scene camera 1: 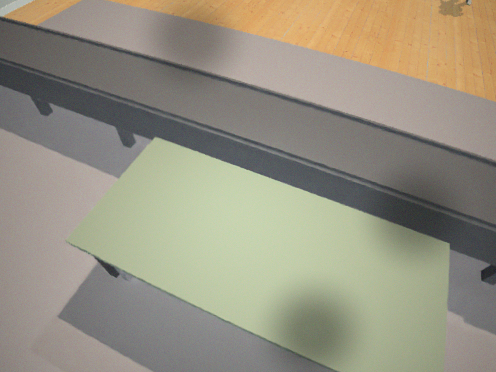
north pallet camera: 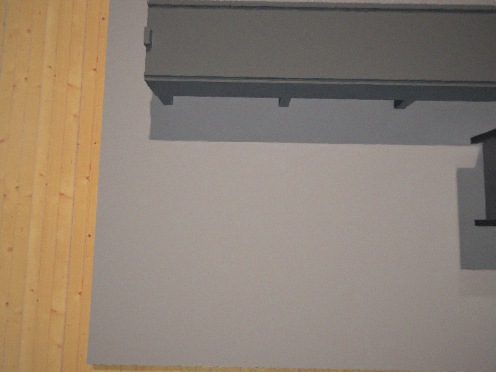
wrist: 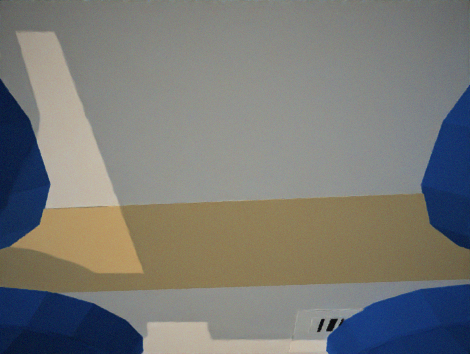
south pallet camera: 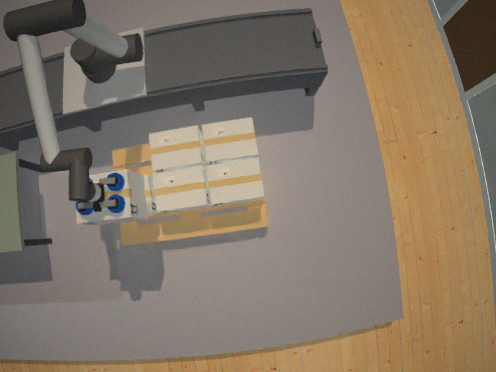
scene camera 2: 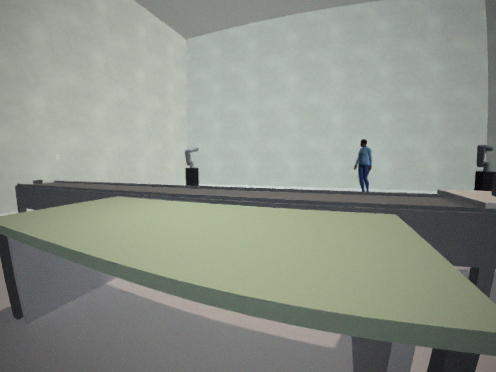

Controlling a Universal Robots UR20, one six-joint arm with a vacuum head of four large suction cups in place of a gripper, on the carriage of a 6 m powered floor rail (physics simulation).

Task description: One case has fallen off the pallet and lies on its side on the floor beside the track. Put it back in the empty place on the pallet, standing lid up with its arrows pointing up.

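Pixels of known places: hand at its tool point: (wrist: 235, 231); arm's base at its link origin: (south pallet camera: 101, 69).
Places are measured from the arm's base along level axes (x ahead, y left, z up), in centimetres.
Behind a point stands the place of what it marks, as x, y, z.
Observation:
My gripper (south pallet camera: 101, 194) {103.3, 12.9, 38.0} (wrist: 235, 240) {103.3, 12.9, 38.0}, a vacuum head with blue cups, is shut on a white case (south pallet camera: 139, 187) {100.0, 31.7, 22.2} (wrist: 250, 125) {109.3, 12.0, 40.3} with a tan tape band. The case hangs level, taped face up against the cups, with dark marks on its side. In the south pallet view it overlaps the left end of the wooden pallet (south pallet camera: 220, 223) {127.5, 73.4, -42.5}. Four white taped cases (south pallet camera: 172, 157) {76.8, 48.0, -13.6} (south pallet camera: 231, 149) {77.9, 90.6, -13.4} (south pallet camera: 179, 181) {94.8, 51.0, -13.5} (south pallet camera: 234, 191) {107.5, 88.4, -13.6} show on the pallet; a strip of another shows behind the held case. Bare slats show at the pallet's back left corner. The held case's underside is hidden.
The rail track (scene camera 1: 300, 125) (scene camera 2: 280, 195) (north pallet camera: 320, 45) (south pallet camera: 230, 50) runs behind the pallet and carries my carriage (south pallet camera: 120, 82) {15.5, 15.5, -0.1}. A green table (scene camera 1: 225, 225) {88.6, -196.6, -4.0} (scene camera 2: 225, 240) {104.2, -145.5, -4.0} (south pallet camera: 9, 205) {93.1, -94.0, -4.0} stands left of the pallet. A person (scene camera 2: 365, 160) stands beyond the track.

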